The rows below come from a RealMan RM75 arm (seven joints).
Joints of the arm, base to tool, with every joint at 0 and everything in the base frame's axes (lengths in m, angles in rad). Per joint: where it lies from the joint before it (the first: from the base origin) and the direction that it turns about. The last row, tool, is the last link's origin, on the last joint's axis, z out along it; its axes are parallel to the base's.
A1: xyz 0 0 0.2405 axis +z
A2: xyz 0 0 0 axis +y
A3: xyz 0 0 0.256 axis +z
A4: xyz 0 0 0 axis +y
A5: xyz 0 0 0.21 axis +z
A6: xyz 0 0 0 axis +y
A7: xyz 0 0 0.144 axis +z
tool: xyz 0 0 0
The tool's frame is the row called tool.
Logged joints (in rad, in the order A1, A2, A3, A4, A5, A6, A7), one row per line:
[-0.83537, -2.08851, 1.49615, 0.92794, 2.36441, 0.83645, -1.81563]
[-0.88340, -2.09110, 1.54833, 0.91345, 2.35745, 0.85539, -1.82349]
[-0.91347, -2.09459, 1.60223, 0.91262, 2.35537, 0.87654, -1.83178]
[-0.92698, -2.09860, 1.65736, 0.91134, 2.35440, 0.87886, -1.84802]
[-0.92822, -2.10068, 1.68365, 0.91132, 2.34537, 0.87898, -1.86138]
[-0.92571, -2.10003, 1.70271, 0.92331, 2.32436, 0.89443, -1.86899]
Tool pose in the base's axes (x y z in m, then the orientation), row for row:
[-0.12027, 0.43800, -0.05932, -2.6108, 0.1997, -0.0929]
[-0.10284, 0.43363, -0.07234, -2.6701, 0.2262, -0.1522]
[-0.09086, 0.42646, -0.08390, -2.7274, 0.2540, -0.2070]
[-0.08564, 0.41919, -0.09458, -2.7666, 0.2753, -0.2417]
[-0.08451, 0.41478, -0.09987, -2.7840, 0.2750, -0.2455]
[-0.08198, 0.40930, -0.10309, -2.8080, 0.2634, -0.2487]
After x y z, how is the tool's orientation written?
As angles about the fixed x, y, z axes (roll, pitch, yaw), in radians.
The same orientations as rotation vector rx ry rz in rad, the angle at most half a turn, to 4 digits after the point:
[-2.5879, 0.1910, 0.2269]
[-2.6314, 0.2730, 0.2512]
[-2.6691, 0.3498, 0.2834]
[-2.6926, 0.3990, 0.3120]
[-2.7086, 0.4031, 0.3154]
[-2.7344, 0.4039, 0.3055]

